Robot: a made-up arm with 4 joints.
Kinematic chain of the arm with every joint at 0, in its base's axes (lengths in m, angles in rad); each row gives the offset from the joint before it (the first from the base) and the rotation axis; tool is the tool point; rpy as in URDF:
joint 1: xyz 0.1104 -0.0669 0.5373 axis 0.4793 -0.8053 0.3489
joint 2: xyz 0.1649 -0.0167 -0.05 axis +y
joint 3: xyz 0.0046 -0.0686 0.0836 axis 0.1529 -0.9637 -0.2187
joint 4: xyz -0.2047 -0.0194 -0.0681 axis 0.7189 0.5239 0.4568
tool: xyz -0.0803 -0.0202 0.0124 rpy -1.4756 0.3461 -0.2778
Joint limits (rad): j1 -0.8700..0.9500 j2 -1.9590..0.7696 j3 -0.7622..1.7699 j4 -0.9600..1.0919
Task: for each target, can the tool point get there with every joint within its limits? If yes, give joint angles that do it. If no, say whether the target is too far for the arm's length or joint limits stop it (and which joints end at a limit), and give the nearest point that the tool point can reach.
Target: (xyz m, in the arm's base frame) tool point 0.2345 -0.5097 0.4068
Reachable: no: joint limits stop it (at a limit: joint 1, joint 2, joint 4) | nearest point 0.2187 -0.3626 0.2904 | short by 0.188 m
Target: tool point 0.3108 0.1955 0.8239
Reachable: no: joint limits stop it (at a limit: joint 1, joint 3, joint 4) | nearest point 0.4066 0.0225 0.7728 | short by 0.204 m
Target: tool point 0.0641 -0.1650 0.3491
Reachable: yes | joints 0.4763 -0.5285 -0.2498 -0.5552
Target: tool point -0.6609 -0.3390 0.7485
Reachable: no: too far | nearest point -0.1424 -0.2184 0.5424 | short by 0.571 m
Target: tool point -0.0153 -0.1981 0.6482
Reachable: yes | joints -0.2138 -0.1871 -0.5430 -0.1630
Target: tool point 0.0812 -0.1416 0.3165
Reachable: yes | joints 0.0432 -0.4481 0.2277 -0.7790
